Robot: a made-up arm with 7 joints. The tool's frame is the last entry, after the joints.
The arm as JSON. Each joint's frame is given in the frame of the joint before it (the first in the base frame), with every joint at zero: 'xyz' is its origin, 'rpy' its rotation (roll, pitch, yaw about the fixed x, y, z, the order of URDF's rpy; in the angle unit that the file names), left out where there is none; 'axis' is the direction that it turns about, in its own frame. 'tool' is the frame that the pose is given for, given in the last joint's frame.
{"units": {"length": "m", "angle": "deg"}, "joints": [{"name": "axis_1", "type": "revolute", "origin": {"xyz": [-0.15, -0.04, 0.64]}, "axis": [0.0, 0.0, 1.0]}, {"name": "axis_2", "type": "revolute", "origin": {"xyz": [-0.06, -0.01, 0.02], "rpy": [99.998, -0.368, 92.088]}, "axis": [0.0, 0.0, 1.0]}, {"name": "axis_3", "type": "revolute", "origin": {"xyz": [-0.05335, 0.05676, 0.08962], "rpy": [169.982, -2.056, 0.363]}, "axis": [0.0, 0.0, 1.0]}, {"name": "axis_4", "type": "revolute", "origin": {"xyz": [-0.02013, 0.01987, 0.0], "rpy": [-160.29, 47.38, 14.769]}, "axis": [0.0, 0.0, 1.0]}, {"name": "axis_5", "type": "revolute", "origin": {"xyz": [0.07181, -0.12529, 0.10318], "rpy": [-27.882, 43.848, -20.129]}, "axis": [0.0, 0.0, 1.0]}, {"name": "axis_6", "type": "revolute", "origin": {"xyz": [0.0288, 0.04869, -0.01], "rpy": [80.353, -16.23, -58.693]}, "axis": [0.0, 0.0, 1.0]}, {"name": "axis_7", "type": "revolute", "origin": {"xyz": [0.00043, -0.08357, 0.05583], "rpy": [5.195, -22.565, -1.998]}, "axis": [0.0, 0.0, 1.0]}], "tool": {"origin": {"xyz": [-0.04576, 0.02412, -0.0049], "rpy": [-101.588, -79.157, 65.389]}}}
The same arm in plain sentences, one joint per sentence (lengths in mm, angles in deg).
The arm has seven revolute joints in a row. What follows holds with every joint at zero, and every direction is one of the base frame's. Joint 1 is mounted 150 mm along -x and 40 mm along -y and 640 mm along +z from the base frame's origin and turns about +z. Joint 2 is mounted 60 mm along -x and 10 mm along -y and 20 mm along +z from joint 1 and turns about the direction (0.98412, 0.037001, -0.173604). Joint 3 is mounted 100 mm along +x and 50 mm along -y and 40 mm along +z from joint 2 and turns about -x. Joint 4 is mounted 20 mm along -y and 20 mm along -z from joint 3 and turns about the direction (0.637462, -0.754855, -0.154391). Joint 5 is mounted 90 mm along +x and 30 mm along -y and 150 mm along -z from joint 4 and turns about +x. Joint 6 is mounted 10 mm along -x and 40 mm along +y and 40 mm along +z from joint 5 and turns about the direction (0.160895, -0.95687, -0.241892). Joint 7 is mounted 70 mm along -x and 60 mm along -y and 40 mm along -z from joint 6 and turns about the direction (-0.0327, -0.9937, 0.1072). The tool frame, which is the frame that the pose is given for, is mounted 10 mm along +x and 10 mm along +y and 50 mm along +z from joint 7; its axes are the base frame's turned by roll -20.19, pitch -4.62 and yaw -81.1 deg (as in URDF: about the fixed x, then y, then z).
